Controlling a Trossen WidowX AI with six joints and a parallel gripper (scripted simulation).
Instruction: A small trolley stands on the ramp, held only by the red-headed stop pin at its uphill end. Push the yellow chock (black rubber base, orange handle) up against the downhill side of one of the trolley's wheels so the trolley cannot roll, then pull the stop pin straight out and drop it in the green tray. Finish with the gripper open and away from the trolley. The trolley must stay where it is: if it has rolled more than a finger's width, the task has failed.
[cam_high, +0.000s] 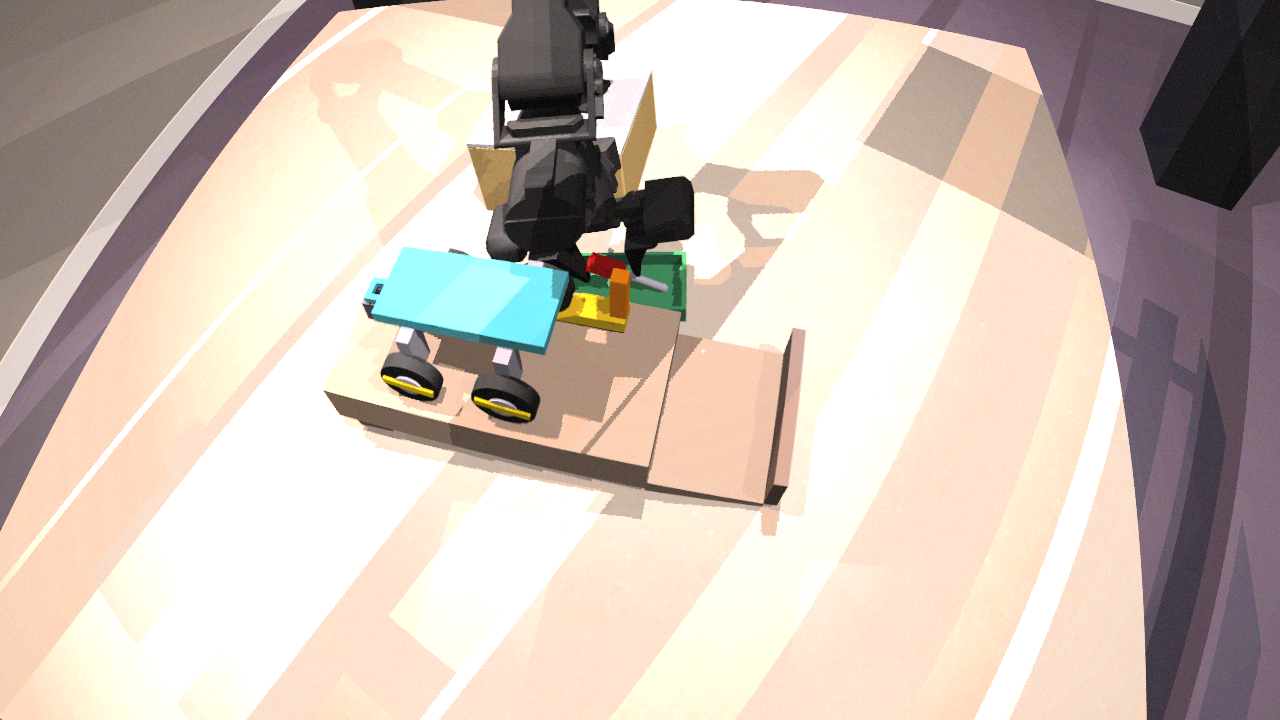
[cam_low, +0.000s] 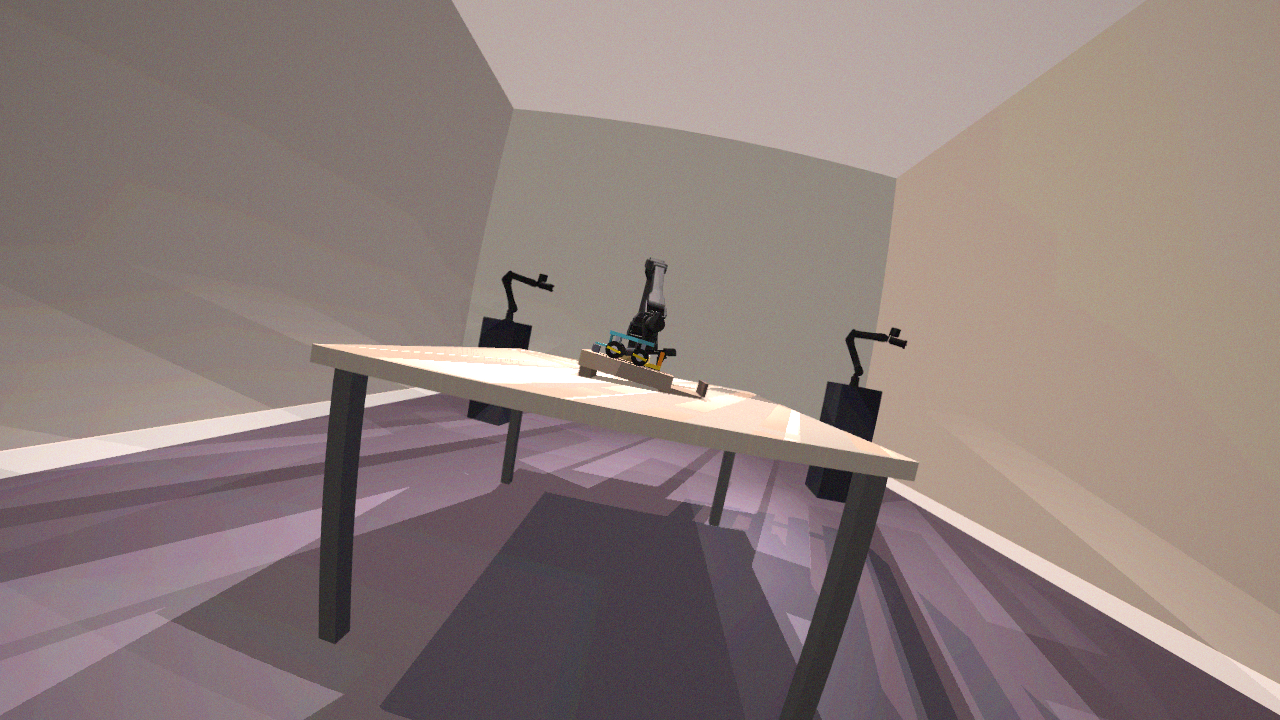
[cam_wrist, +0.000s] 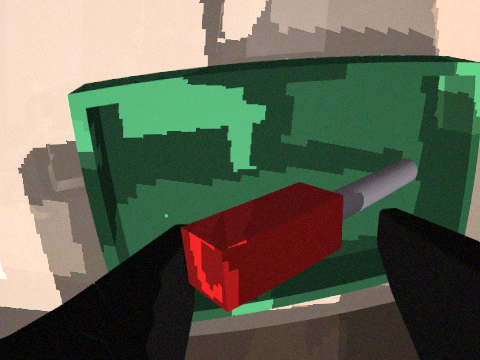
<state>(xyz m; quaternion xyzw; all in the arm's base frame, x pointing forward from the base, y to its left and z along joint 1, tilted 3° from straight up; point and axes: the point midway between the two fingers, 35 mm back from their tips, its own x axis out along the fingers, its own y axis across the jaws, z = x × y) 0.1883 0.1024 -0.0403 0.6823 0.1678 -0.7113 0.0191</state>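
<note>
Right now my gripper tip is 1 cm past the red-headed stop pin and 1 cm to the right of it. From my gripper tip the other things lie so: yellow chock (7 cm ahead, 1 cm to the left, 5 cm above); green tray (1 cm behind, 1 cm to the left, 4 cm below); trolley (13 cm ahead, 7 cm to the right, 8 cm above).
</note>
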